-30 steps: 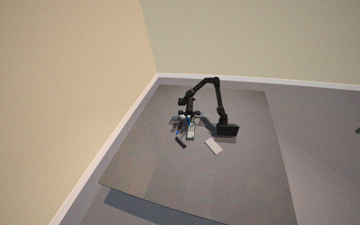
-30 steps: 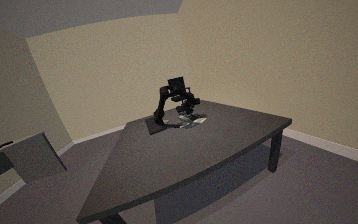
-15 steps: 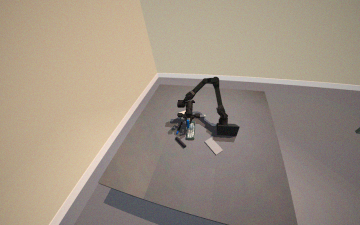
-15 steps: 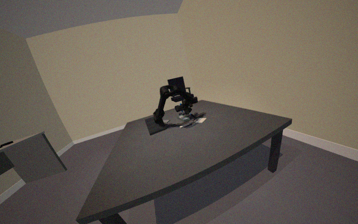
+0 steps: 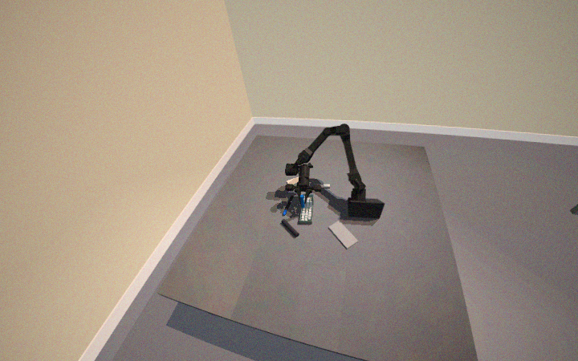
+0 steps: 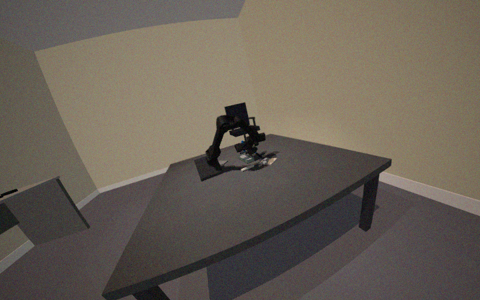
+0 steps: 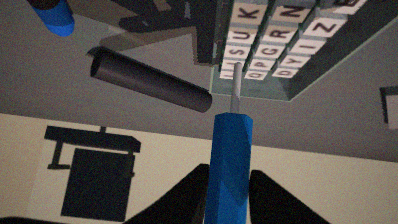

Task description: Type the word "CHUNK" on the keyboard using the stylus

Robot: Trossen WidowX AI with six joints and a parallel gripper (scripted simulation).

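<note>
Right now the blue pen is 10 cm ahead of my gripper tip, 8 cm below it and 2 cm to the right of it. Also, from my gripper tip: blue stylus 1 cm below; black cylinder 10 cm to the left, 7 cm below, 6 cm ahead; white cylinder 20 cm to the right, 9 cm behind, 8 cm below.
</note>
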